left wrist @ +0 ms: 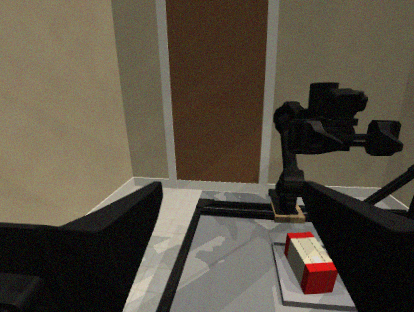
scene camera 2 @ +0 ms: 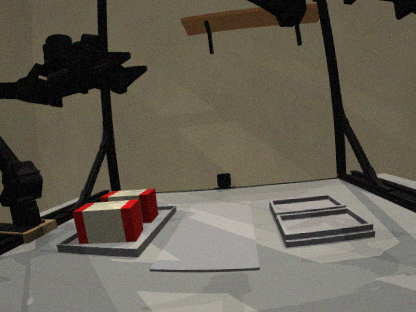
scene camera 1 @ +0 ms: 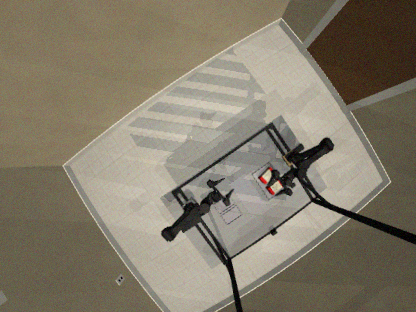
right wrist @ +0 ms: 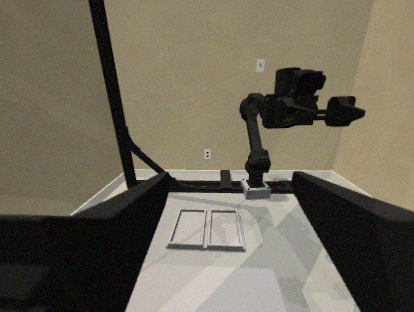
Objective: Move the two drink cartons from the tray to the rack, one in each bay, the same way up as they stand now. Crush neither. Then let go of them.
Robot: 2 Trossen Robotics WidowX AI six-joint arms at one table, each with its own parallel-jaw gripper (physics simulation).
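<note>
Two white drink cartons with red ends lie side by side in the grey tray. One carton is nearer scene camera 2; the other carton stands behind it there. The low grey rack has two empty bays. My left gripper is open and empty, raised near the rack; parts show at scene camera 2's top edge. My right gripper is open and empty, high above the tray side.
A thin pale mat lies between tray and rack. A black frame runs around the table, with uprights. A small black box sits at the table's edge.
</note>
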